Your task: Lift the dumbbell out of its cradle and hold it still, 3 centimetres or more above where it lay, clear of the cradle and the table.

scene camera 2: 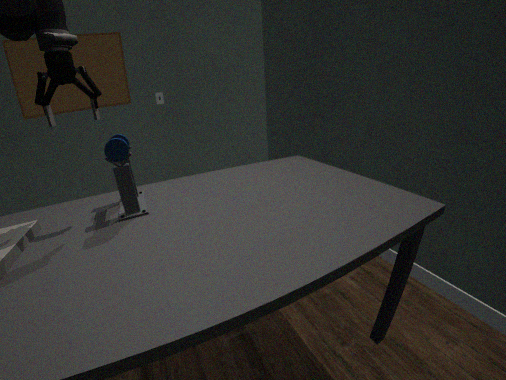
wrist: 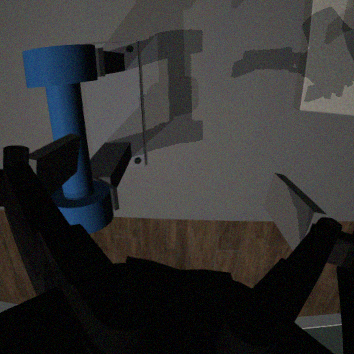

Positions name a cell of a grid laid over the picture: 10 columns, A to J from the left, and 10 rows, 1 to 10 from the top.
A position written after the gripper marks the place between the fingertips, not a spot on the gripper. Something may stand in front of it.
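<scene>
You can see the gripper (scene camera 2: B4), and there's the gripper (wrist: E5) again from the wrist. As for things, there's a cradle (scene camera 2: C6), with the same cradle (wrist: D3) visible from the wrist too, and there's a blue dumbbell (wrist: B2).
</scene>
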